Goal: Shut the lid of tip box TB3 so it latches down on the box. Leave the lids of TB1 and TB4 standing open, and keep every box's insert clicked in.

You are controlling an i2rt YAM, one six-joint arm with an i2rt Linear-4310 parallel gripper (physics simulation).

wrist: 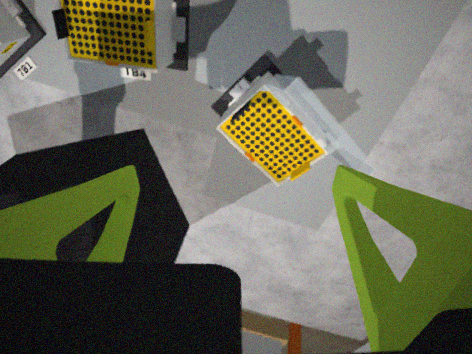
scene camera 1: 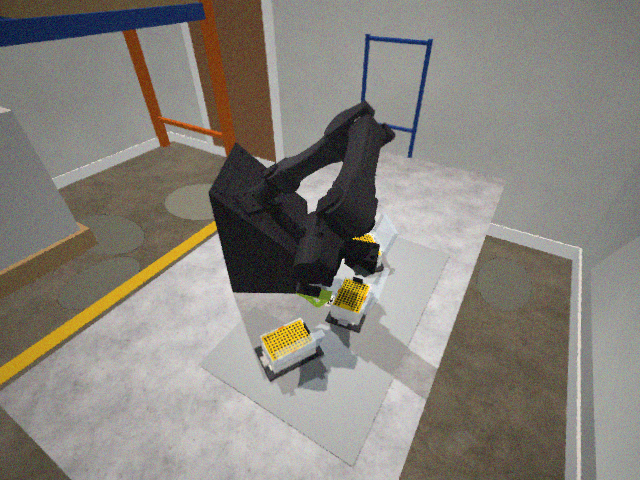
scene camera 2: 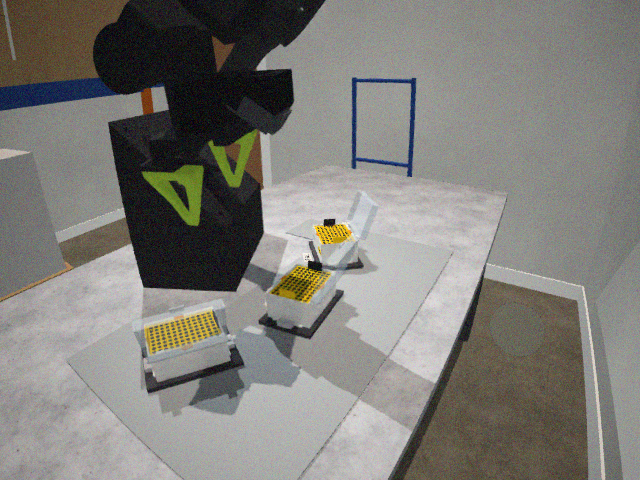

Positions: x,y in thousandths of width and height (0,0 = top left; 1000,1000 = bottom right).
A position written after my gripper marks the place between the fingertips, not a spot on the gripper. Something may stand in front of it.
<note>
In view: my gripper (scene camera 2: 337,426), a yellow insert (scene camera 1: 437,707) and a clear lid (scene camera 2: 568,439).
The yellow insert is seen too in the wrist view (wrist: 556,360). My gripper is seen too in the wrist view (wrist: 501,499).
</note>
